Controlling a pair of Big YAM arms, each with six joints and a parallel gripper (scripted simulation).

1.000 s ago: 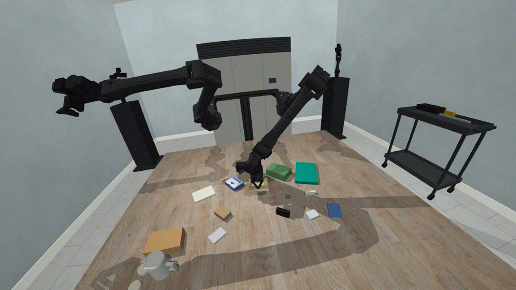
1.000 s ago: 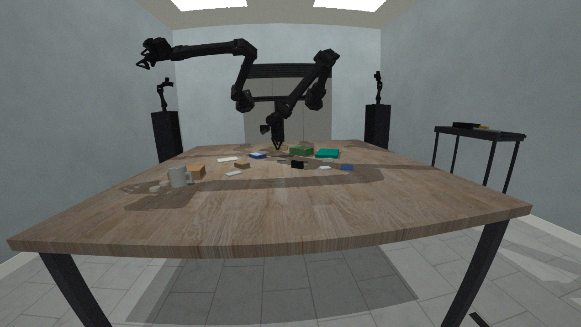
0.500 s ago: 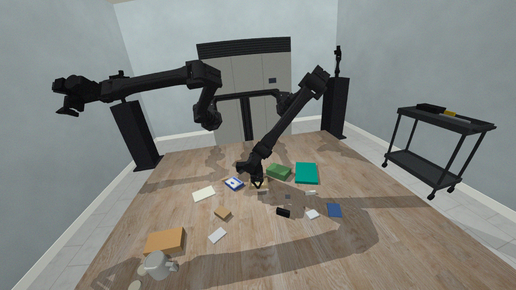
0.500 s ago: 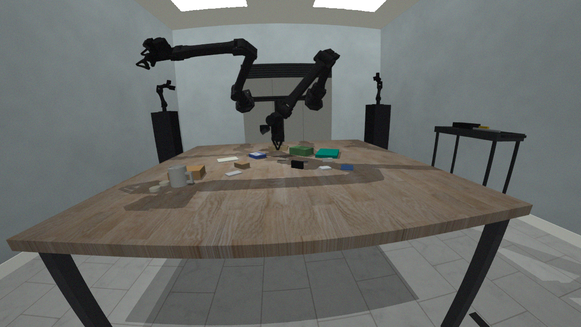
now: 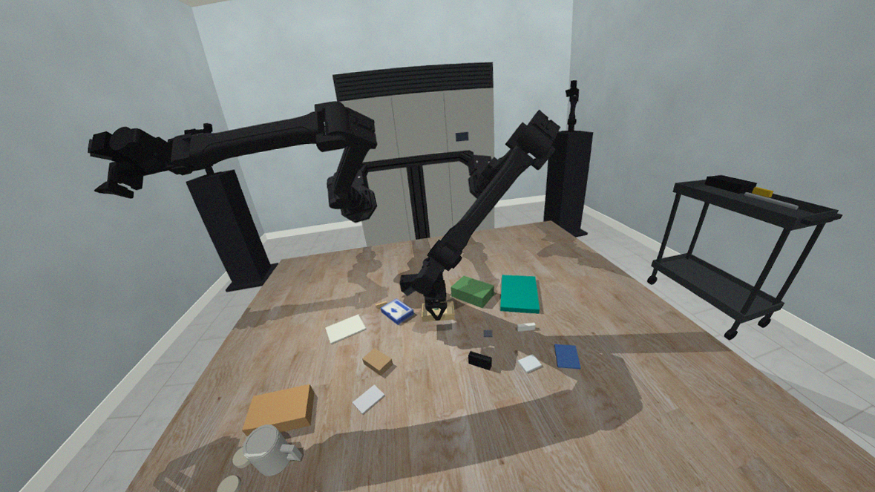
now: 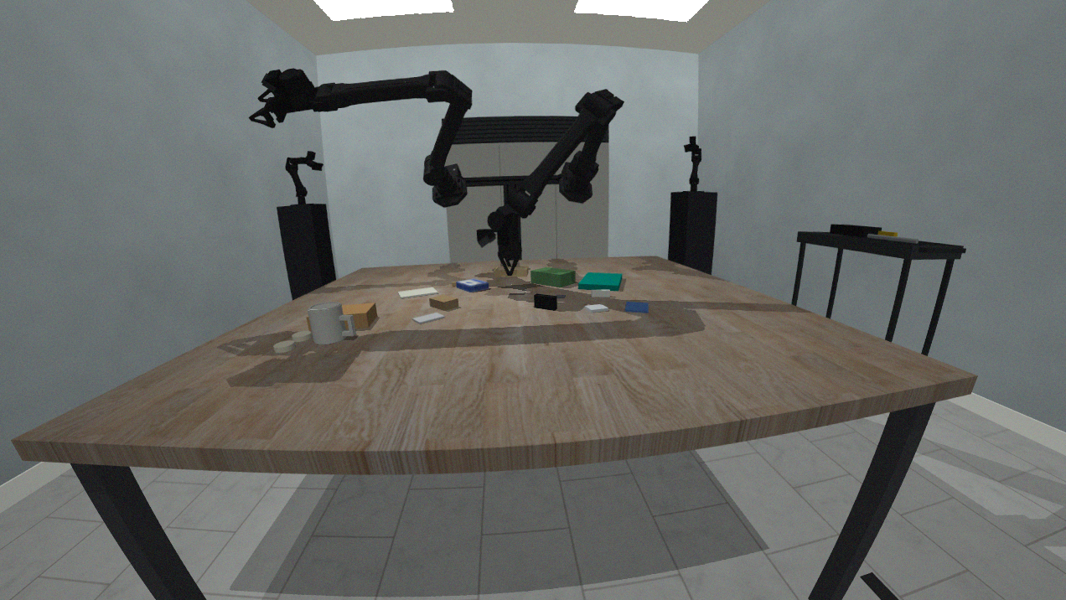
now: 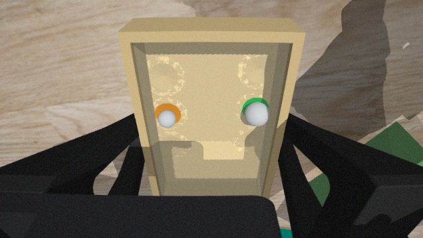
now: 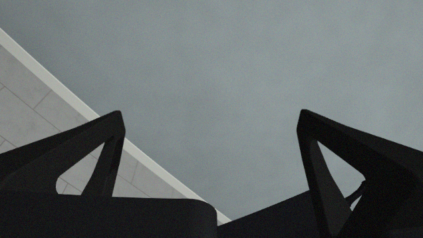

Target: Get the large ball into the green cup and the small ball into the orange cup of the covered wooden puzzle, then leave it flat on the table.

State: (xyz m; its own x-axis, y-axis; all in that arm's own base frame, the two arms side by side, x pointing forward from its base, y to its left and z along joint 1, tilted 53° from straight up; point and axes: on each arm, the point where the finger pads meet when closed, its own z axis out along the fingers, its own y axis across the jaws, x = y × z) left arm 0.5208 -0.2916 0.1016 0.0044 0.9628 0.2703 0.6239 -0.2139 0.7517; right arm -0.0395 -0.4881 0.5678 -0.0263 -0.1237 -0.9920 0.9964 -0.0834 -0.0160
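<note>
Right now my left hand is 10 mm above the covered wooden puzzle. Round my left hand: green block (140 mm behind, 170 mm to the left, 60 mm below); then black block (190 mm ahead, 80 mm to the left, 60 mm below); then tan block (100 mm ahead, 220 mm to the right, 70 mm below).
</note>
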